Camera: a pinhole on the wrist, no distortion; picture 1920 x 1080 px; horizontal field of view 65.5 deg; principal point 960.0 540.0 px. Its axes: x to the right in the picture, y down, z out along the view. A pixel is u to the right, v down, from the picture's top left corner.
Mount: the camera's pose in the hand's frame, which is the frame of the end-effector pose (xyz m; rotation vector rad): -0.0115 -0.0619 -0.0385 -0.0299 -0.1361 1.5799
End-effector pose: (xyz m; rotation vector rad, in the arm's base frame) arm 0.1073 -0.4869 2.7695 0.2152 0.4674 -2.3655
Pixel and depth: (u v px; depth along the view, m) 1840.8 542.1 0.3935
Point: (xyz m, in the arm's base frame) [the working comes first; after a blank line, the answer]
In the camera's frame: 0.2322 0.0006 0.3935

0.2366 -0.6931 3.0848
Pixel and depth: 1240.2 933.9 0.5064
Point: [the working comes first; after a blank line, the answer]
In the camera's frame: 0.0951 0.1337 0.5064

0.2410 -0.5404 3.2458
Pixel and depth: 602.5 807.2 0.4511
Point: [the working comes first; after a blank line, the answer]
In the camera's frame: -0.1081 0.0808 0.4511

0.0633 -0.4175 3.2248
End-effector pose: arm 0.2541 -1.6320 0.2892 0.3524 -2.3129 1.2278
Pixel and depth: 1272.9 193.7 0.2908
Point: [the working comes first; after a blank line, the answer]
In the camera's frame: 0.0610 -0.0675 0.2908

0.1635 -1.8595 0.1930
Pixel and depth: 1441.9 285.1 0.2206
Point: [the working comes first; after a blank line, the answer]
In the camera's frame: 0.0712 -0.0377 0.2206

0.1978 -1.7916 0.2047
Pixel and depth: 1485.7 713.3 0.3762
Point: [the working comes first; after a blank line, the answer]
In the camera's frame: 0.1325 0.0437 0.3762

0.2132 -1.8880 0.0464
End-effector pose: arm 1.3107 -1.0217 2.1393 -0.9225 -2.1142 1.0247
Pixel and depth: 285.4 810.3 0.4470
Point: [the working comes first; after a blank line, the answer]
In the camera's frame: -0.2020 0.0810 0.4470

1.0052 -1.4195 2.1564
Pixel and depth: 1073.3 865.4 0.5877
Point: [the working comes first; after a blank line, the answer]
In the camera's frame: 0.0446 0.1281 0.5877

1.0044 -1.4242 1.8686
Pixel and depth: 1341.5 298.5 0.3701
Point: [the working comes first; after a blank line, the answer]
In the camera's frame: 0.0946 -0.0599 0.3701

1.0512 -1.1504 1.9583
